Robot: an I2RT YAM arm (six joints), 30 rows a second.
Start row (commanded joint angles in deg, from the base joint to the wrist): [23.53 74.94 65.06 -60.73 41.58 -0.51]
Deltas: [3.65 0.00 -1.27 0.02 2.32 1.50]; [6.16 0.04 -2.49 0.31 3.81 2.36]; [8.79 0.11 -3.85 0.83 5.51 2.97]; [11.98 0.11 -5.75 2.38 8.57 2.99]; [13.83 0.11 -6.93 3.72 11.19 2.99]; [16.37 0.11 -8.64 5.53 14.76 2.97]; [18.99 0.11 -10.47 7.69 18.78 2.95]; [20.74 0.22 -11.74 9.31 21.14 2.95]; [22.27 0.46 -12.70 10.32 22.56 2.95]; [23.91 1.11 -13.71 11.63 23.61 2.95]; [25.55 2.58 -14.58 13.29 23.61 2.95]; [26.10 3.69 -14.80 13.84 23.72 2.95]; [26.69 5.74 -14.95 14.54 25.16 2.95]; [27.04 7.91 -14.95 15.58 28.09 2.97]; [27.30 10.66 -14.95 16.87 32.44 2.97]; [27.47 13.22 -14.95 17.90 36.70 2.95]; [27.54 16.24 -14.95 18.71 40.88 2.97]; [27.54 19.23 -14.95 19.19 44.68 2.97]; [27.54 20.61 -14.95 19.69 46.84 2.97]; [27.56 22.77 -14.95 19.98 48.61 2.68]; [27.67 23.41 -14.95 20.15 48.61 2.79]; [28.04 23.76 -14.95 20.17 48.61 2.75]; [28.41 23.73 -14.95 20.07 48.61 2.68]
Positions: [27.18 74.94 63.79 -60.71 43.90 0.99]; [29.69 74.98 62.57 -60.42 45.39 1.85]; [32.32 75.05 61.21 -59.90 47.09 2.46]; [35.51 75.05 59.31 -58.35 50.15 2.48]; [37.36 75.05 58.13 -57.01 52.77 2.48]; [39.90 75.05 56.42 -55.20 56.34 2.46]; [42.52 75.05 54.59 -53.04 60.36 2.44]; [44.27 75.16 53.32 -51.42 62.72 2.44]; [45.80 75.40 52.36 -50.41 64.14 2.44]; [47.44 76.05 51.35 -49.10 65.19 2.44]; [49.08 77.52 50.48 -47.44 65.19 2.44]; [49.63 78.63 50.26 -46.89 65.30 2.44]; [50.22 80.68 50.11 -46.19 66.74 2.44]; [50.57 82.85 50.11 -45.15 69.67 2.46]; [50.83 85.60 50.11 -43.86 74.02 2.46]; [51.00 88.16 50.11 -42.83 78.28 2.44]; [51.07 91.18 50.11 -42.02 82.46 2.46]; [51.07 94.17 50.11 -41.54 86.26 2.46]; [51.07 95.55 50.11 -41.04 88.42 2.46]; [51.09 97.71 50.11 -40.75 90.19 2.17]; [51.20 98.35 50.11 -40.58 90.19 2.28]; [51.57 98.70 50.11 -40.56 90.19 2.24]; [51.94 98.67 50.11 -40.66 90.19 2.17]
